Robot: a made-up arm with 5 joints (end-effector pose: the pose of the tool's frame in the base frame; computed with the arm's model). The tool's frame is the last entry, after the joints.
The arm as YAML. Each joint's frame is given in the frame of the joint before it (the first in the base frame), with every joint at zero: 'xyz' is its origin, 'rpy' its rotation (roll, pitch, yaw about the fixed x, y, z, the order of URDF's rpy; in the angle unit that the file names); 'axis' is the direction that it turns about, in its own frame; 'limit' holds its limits. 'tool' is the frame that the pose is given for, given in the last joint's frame.
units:
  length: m
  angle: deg
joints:
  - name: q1
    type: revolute
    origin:
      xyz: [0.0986, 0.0, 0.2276]
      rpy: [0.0, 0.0, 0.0]
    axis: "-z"
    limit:
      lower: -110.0
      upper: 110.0
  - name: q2
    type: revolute
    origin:
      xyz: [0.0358, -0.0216, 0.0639]
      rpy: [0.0, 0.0, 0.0]
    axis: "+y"
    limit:
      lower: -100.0
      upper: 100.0
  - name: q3
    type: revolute
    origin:
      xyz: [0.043, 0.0, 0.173]
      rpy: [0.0, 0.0, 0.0]
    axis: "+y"
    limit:
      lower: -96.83
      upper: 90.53
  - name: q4
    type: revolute
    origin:
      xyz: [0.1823, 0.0, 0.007]
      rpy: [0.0, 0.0, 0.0]
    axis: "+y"
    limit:
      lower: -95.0
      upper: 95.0
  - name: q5
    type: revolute
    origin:
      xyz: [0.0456, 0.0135, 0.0]
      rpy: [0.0, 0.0, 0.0]
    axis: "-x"
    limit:
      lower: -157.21
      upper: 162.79
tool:
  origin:
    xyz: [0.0, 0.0, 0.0]
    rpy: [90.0, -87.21, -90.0]
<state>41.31 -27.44 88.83 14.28 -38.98</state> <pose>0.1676 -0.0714 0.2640 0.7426 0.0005 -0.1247 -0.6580</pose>
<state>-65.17 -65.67 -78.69 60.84 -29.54</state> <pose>0.0005 -0.2314 0.5478 0.0542 0.7506 -0.6583 0.0160</pose>
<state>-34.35 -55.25 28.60 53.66 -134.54</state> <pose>0.2011 0.0602 0.4928 0.5309 0.5210 -0.0379 -0.6672</pose>
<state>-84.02 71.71 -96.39 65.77 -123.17</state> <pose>0.1494 0.4076 0.3575 0.8500 0.3999 0.1071 -0.3258</pose>
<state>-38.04 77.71 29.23 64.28 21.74</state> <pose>0.2001 0.0691 0.1029 0.6672 -0.1079 0.6419 0.3622</pose>
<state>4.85 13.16 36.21 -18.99 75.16</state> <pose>0.3773 -0.0318 0.2933 0.7214 -0.3102 -0.3885 0.4822</pose>
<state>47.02 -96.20 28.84 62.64 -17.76</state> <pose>0.0711 0.0176 0.4903 0.5630 -0.1684 -0.7161 -0.3767</pose>
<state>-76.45 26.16 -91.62 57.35 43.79</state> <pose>0.1686 0.2559 0.6030 0.3402 0.2300 -0.7195 0.5601</pose>
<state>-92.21 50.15 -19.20 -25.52 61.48</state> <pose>0.0912 0.4015 0.2773 0.1859 0.1940 -0.6442 0.7161</pose>
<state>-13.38 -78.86 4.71 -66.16 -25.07</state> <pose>-0.0140 -0.0351 0.5735 0.4217 -0.3188 0.8472 -0.0536</pose>
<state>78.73 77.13 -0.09 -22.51 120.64</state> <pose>0.1470 -0.2842 0.0749 0.8975 -0.3014 0.0439 0.3189</pose>
